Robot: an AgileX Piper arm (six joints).
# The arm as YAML. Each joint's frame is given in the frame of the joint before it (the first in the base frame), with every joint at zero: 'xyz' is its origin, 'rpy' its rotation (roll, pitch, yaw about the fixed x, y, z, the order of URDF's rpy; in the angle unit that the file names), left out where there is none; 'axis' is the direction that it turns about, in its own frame. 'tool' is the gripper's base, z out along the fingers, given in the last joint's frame.
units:
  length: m
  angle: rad
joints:
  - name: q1
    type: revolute
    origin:
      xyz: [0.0, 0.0, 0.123]
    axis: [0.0, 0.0, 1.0]
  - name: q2
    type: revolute
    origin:
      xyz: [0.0, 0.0, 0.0]
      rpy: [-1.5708, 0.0, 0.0]
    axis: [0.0, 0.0, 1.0]
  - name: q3
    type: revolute
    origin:
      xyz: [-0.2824, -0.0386, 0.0]
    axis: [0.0, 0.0, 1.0]
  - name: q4
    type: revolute
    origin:
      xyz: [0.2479, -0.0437, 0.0]
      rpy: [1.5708, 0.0, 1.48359]
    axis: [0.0, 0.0, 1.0]
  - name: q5
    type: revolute
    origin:
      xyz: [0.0, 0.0, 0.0]
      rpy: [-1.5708, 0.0, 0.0]
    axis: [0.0, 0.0, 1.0]
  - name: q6
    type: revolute
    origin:
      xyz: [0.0, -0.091, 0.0]
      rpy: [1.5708, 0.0, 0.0]
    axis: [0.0, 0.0, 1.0]
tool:
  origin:
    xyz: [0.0, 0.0, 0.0]
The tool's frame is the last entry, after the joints.
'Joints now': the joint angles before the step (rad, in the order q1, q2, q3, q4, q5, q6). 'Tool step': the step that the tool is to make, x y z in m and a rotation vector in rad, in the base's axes. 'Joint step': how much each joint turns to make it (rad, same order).
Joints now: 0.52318, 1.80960, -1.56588, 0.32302, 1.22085, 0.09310
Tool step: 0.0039, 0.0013, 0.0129, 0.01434, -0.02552, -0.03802
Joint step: -0.00010, -0.00007, -0.04892, -0.01046, 0.00697, 0.04455
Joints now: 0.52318, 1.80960, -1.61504, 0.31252, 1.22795, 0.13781
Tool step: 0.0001, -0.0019, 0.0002, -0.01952, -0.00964, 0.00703
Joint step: -0.00002, -0.00217, -0.00005, -0.02114, 0.00486, -0.00363
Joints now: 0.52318, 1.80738, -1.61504, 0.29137, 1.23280, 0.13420
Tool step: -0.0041, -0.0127, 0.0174, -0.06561, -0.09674, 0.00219
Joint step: -0.00003, -0.05261, 0.00001, -0.10720, 0.00006, 0.00662
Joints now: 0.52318, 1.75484, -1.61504, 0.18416, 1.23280, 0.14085
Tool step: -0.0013, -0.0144, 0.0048, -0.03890, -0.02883, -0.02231
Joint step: -0.02137, -0.03280, 0.02284, -0.04927, 0.00334, 0.00403
